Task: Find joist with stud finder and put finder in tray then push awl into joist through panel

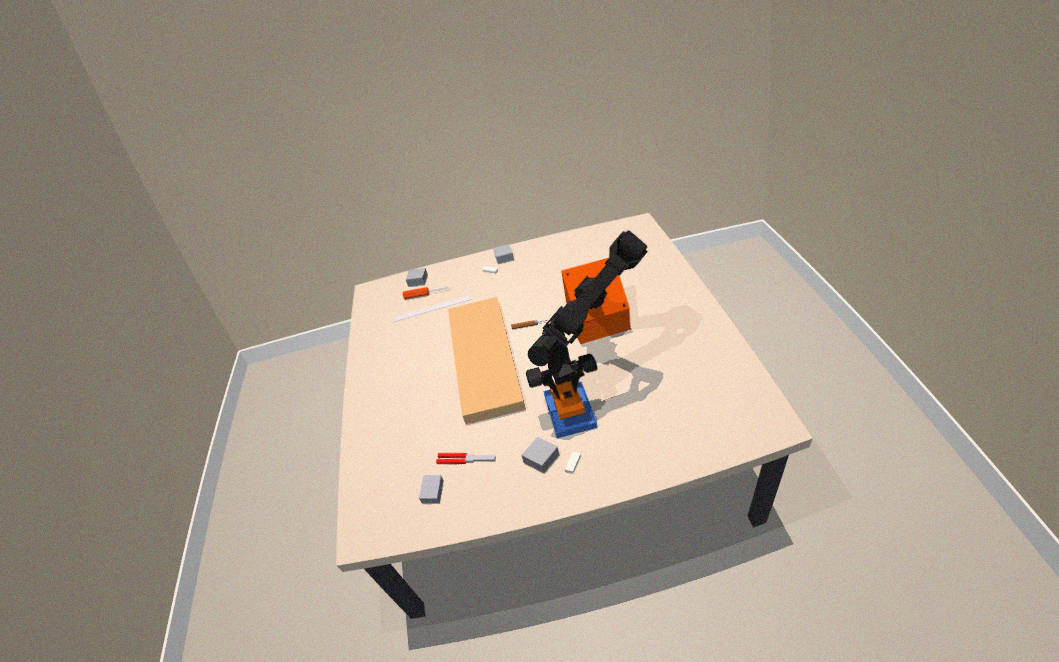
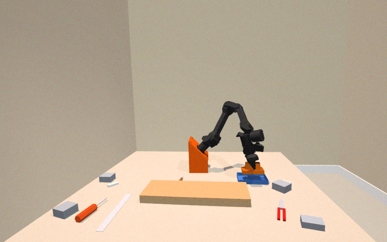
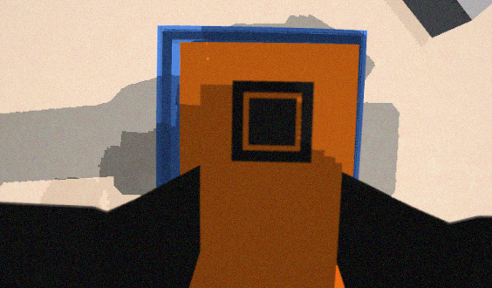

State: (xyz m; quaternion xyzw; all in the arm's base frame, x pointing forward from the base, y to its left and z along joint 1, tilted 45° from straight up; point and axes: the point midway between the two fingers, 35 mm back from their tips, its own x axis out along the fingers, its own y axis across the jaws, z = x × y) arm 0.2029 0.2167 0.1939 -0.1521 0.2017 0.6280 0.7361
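Right now my gripper tip is 6 cm above the blue tray and 1 cm to the left of it. Also, from my gripper tip: awl (43 cm to the right, 7 cm below, 4 cm behind); then white ruler (71 cm to the right, 26 cm ahead, 8 cm below); then stud finder (2 cm above, 1 cm to the left).
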